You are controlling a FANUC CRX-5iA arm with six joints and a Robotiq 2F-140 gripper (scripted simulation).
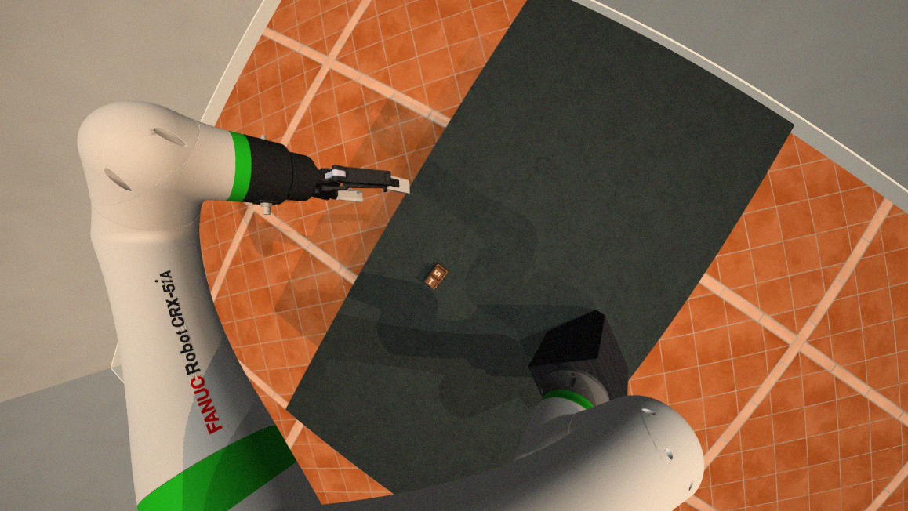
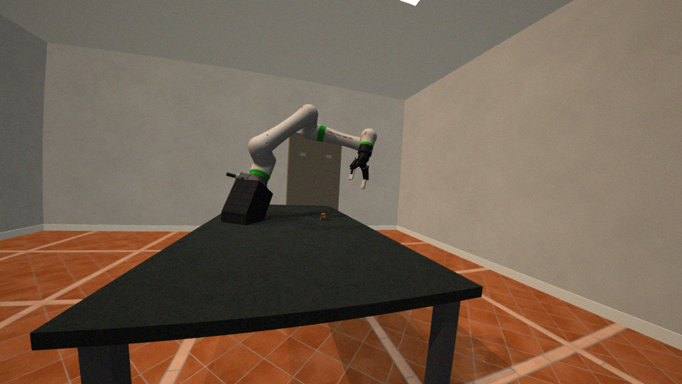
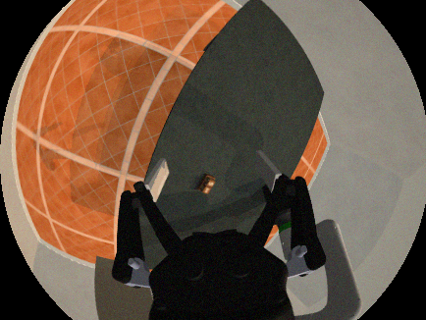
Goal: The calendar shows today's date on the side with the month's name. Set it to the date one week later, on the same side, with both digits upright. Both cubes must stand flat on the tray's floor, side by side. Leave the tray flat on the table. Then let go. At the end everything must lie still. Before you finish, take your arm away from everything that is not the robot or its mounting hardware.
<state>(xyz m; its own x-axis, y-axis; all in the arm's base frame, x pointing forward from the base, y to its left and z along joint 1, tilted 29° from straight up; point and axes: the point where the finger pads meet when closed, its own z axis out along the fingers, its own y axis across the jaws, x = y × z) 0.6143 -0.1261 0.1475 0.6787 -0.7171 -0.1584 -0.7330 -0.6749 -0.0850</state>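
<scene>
The brown cube lies 20 cm behind my hand, 9 cm to the left of it and 24 cm below it. The rest, counted from my hand: brown tray 20 cm behind, 11 cm to the left, 25 cm below.
</scene>
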